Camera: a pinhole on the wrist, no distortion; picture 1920 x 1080 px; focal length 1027.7 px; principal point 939.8 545.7 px. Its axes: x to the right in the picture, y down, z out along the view. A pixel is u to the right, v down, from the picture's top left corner.
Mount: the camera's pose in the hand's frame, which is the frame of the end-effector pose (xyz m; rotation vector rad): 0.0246 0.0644 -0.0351 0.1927 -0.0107 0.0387
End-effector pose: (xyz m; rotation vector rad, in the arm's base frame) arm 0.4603 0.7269 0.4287 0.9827 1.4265 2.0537
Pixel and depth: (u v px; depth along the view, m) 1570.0 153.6 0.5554
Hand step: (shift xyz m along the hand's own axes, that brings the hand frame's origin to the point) 0.3694 -0.2371 0.4743
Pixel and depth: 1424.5 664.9 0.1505
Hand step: 0.0938 0.0553 0.1170
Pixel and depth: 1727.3 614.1 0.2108
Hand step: 0.1840 0.0438 0.1768
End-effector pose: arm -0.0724 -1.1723 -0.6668 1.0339 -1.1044 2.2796
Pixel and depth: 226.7 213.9 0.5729
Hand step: -0.3693 -0.2417 0.4861
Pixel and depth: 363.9 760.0 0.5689
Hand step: -0.3026 0.0598 0.5414
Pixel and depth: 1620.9 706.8 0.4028
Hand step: 0.2861 0.0591 0.3761
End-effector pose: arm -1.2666 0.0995 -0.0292 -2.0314 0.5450 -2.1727
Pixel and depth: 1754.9 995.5 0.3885
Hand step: 0.3231 0.1682 0.3831
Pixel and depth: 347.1 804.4 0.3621
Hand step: -0.1902 0.0766 0.3347
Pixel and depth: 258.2 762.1 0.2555
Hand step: -0.1486 0.0619 0.2235
